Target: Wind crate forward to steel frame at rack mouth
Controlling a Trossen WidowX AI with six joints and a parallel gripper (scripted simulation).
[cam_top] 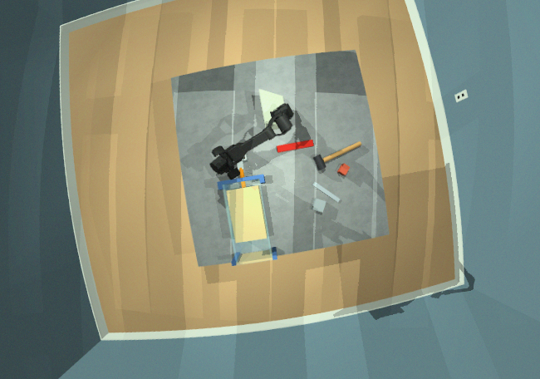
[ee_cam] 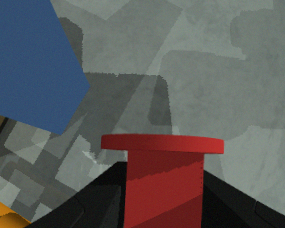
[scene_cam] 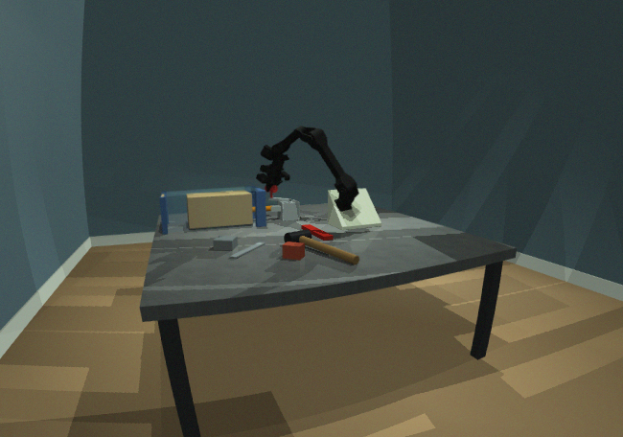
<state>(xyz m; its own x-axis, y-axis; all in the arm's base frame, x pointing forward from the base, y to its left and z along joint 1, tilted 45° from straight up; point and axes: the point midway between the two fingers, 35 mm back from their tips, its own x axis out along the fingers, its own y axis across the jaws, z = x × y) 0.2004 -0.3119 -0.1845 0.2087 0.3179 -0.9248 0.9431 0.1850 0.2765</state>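
My gripper tip is 5 cm to the right of the winch handle, 3 cm past it and 3 cm above it. Round my gripper tip: clear-panelled cubby: 34 cm ahead, 5 cm to the left, 2 cm below; then grey winch: 10 cm below, 9 cm to the left, 8 cm behind; then red spool-shaped handle grip: 1 cm to the left, 1 cm behind.
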